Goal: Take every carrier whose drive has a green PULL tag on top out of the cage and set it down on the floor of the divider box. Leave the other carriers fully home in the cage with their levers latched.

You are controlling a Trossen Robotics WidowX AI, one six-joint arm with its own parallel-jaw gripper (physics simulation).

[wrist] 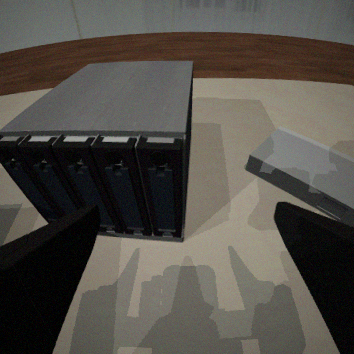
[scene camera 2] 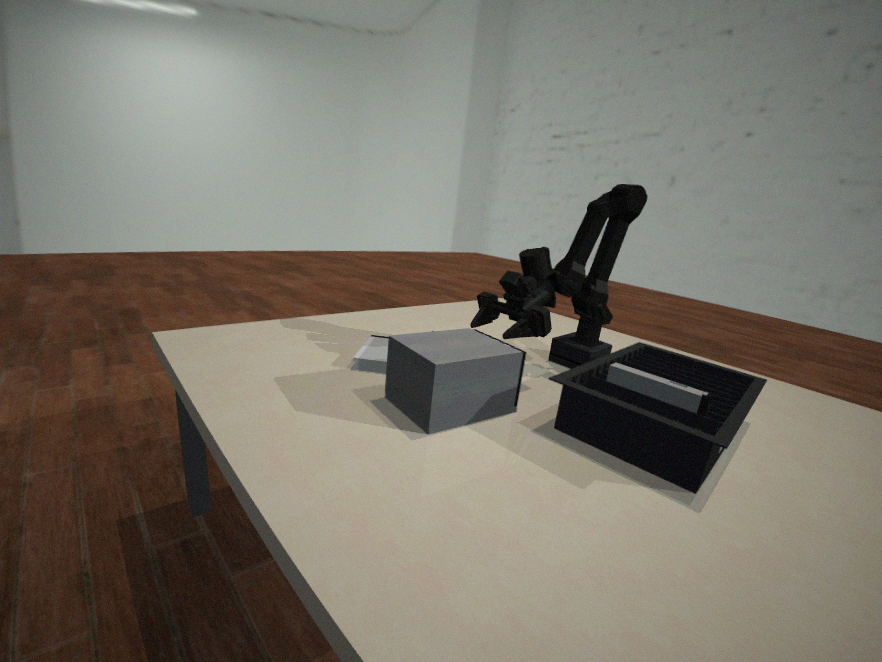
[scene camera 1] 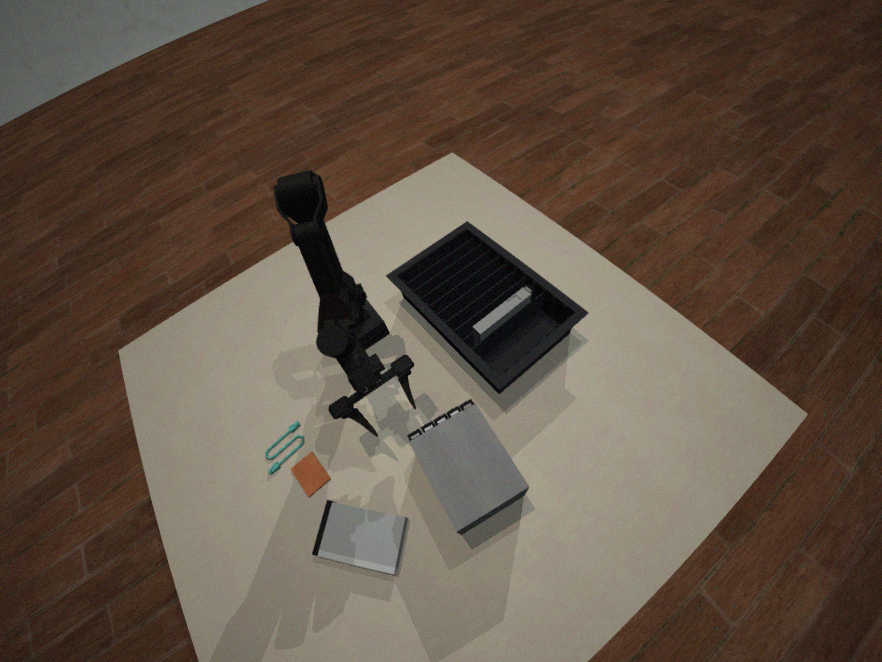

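Seen in the pictures: gripper, fingertip midpoint: [wrist: 188,211] [scene camera 2: 486,331] [scene camera 1: 396,422]; arm's base at its link origin: [scene camera 2: 586,341].
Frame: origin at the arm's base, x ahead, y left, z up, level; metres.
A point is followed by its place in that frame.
Note:
The grey cage [scene camera 1: 470,466] {z 0.058, x 0.480, y 0.013 m} [scene camera 2: 455,381] {z 0.024, x 0.528, y 0.079 m} [wrist: 125,95] {z 0.058, x 0.439, y -0.004 m} stands on the table. Its front shows several dark carriers side by side in the wrist view, among them the rightmost carrier [wrist: 161,195] {z 0.013, x 0.362, y -0.036 m}. Pale strips show above their fronts; no green PULL tag can be made out. My gripper [scene camera 1: 395,421] {z 0.046, x 0.323, y -0.054 m} [scene camera 2: 493,331] {z 0.046, x 0.323, y -0.054 m} [wrist: 188,211] {z 0.046, x 0.323, y -0.054 m} is open and empty, in front of the cage's carrier side and apart from it. The black divider box [scene camera 1: 427,318] {z -0.042, x 0.100, y 0.152 m} [scene camera 2: 626,445] {z -0.034, x 0.357, y 0.297 m} stands beside the cage. A pale grey block [scene camera 1: 502,313] {z 0.049, x 0.255, y 0.269 m} [scene camera 2: 656,386] {z 0.040, x 0.260, y 0.284 m} sits in it, next to the ribbed part; its top tag cannot be made out.
A flat grey-white unit with a dark end [scene camera 1: 363,538] {z -0.033, x 0.454, y -0.233 m} [scene camera 2: 371,354] {z -0.034, x 0.497, y -0.215 m} [wrist: 307,162] {z -0.034, x 0.450, y -0.217 m} lies on the table near the cage. An orange square [scene camera 1: 310,473] {z -0.056, x 0.268, y -0.275 m} and a teal cable [scene camera 1: 284,447] {z -0.055, x 0.177, y -0.304 m} lie beside it, towards the arm. The divider box has a raised rim all round.

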